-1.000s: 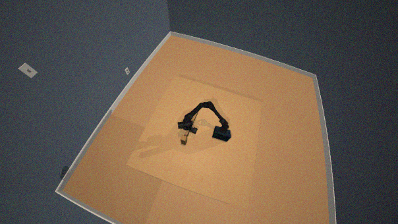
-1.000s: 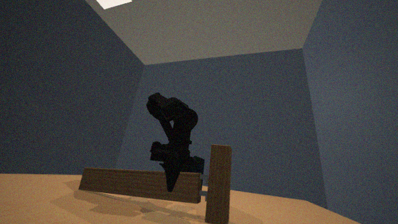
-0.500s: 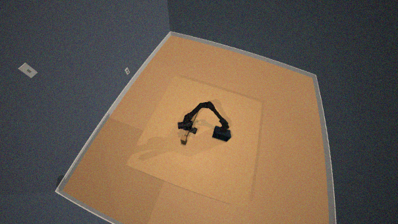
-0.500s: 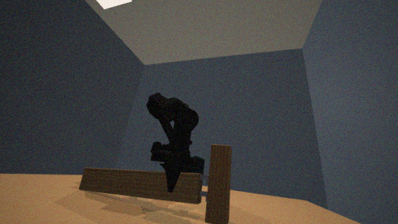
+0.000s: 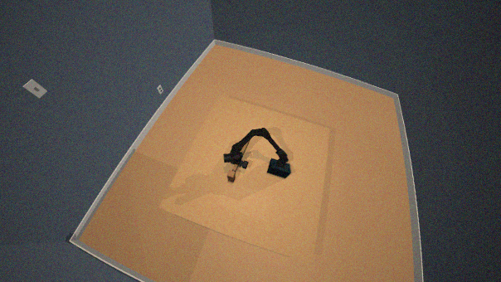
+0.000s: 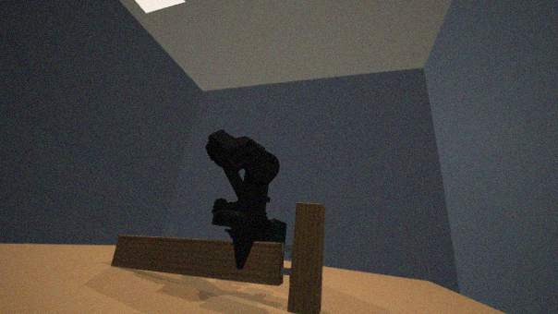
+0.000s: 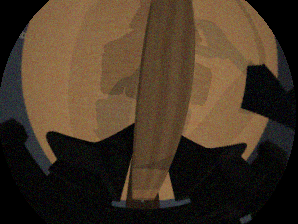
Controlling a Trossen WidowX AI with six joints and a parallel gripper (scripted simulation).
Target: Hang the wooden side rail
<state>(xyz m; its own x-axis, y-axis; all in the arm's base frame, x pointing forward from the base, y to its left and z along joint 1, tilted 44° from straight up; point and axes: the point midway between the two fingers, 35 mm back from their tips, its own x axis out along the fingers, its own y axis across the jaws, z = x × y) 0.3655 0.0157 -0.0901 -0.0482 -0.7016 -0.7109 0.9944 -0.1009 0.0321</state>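
Right now the headboard post is 1 cm ahead of my gripper tip, 12 cm to the left of it and 4 cm above it.
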